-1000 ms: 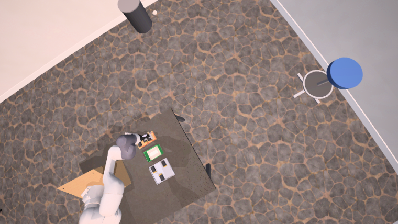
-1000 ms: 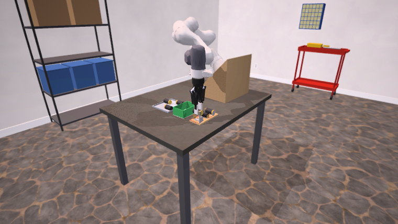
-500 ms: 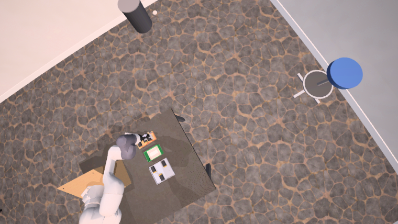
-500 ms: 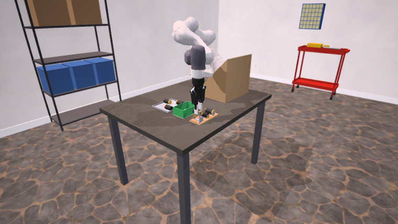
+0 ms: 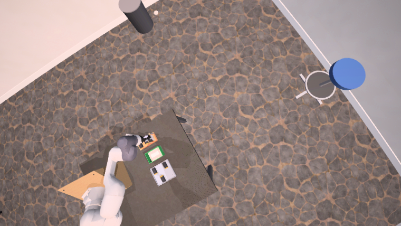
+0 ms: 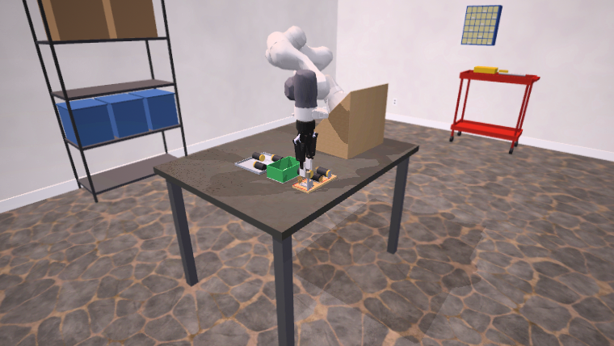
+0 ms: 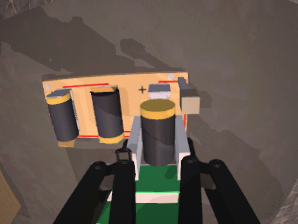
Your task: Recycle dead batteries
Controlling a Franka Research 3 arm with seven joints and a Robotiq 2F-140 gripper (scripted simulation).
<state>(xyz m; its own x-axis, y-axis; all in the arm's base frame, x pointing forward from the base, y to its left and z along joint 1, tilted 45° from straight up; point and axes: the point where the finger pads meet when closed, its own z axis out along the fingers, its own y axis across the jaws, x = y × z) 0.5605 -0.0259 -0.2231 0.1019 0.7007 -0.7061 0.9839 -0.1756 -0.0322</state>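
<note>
Right now my hand is 30 mm to the right of the bulb, 30 mm short of it and 10 mm above it. From my hand the other things lie so: white tray (330 mm to the right, 100 mm behind, 90 mm below); green recycling box (150 mm to the right, 80 mm below, 60 mm behind).
</note>
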